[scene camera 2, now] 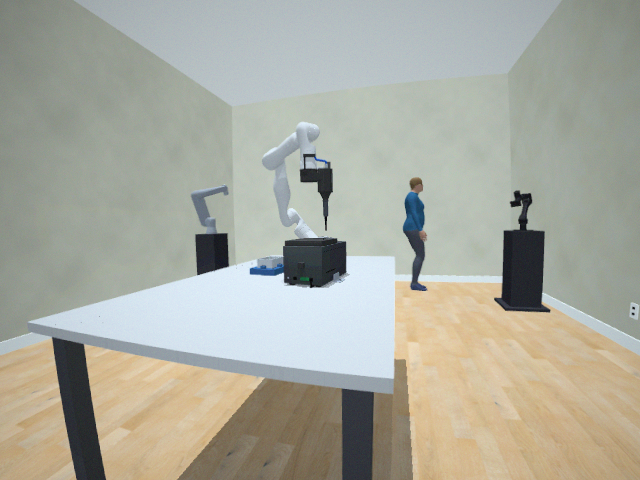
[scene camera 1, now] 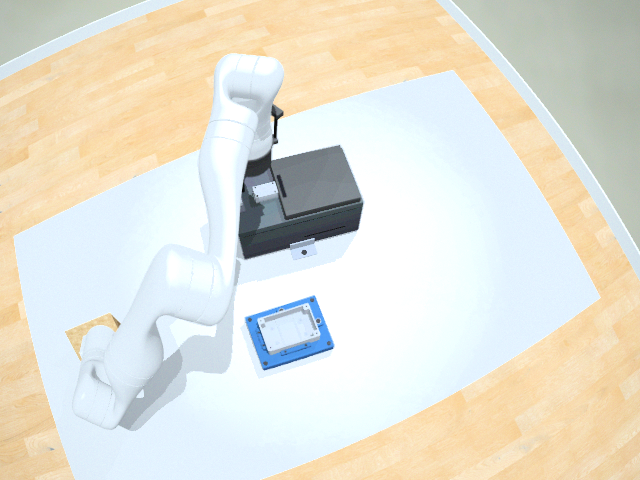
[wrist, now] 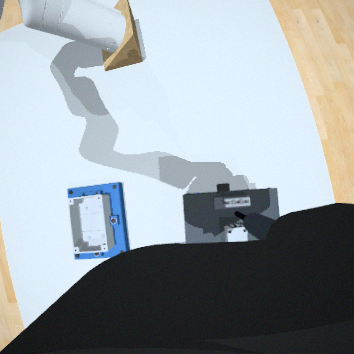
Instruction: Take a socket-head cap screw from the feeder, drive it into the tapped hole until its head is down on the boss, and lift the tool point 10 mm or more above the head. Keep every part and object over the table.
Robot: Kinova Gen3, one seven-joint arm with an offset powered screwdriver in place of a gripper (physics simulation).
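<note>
My screwdriver [scene camera 2: 325,229] [wrist: 237,214] points straight down, its bit tip a short way above the feeder. No screw shows on the dark tip. In scene camera 1 the arm hides the tip. The dark feeder [scene camera 1: 320,180] [scene camera 2: 305,260] [wrist: 200,210] has a raised lid and a small white block [scene camera 1: 265,190] [wrist: 237,234] on its lower deck; single screws are too small to make out. The light grey housing [scene camera 1: 294,345] [scene camera 2: 269,261] [wrist: 107,220] sits open side up in the blue fixture [scene camera 1: 325,338] [scene camera 2: 255,270] [wrist: 120,200]. Its corners carry bosses with small holes; I cannot tell which is the tapped hole.
A small bracket [scene camera 1: 303,252] with a dark hole stands at the feeder's side. The arm's base rests on a wooden block [scene camera 1: 77,330] [wrist: 122,60] on the white table [scene camera 1: 439,258] [scene camera 2: 232,320]. A person [scene camera 2: 414,211] and two pedestals [scene camera 2: 523,268] [scene camera 2: 211,253] stand beyond the table.
</note>
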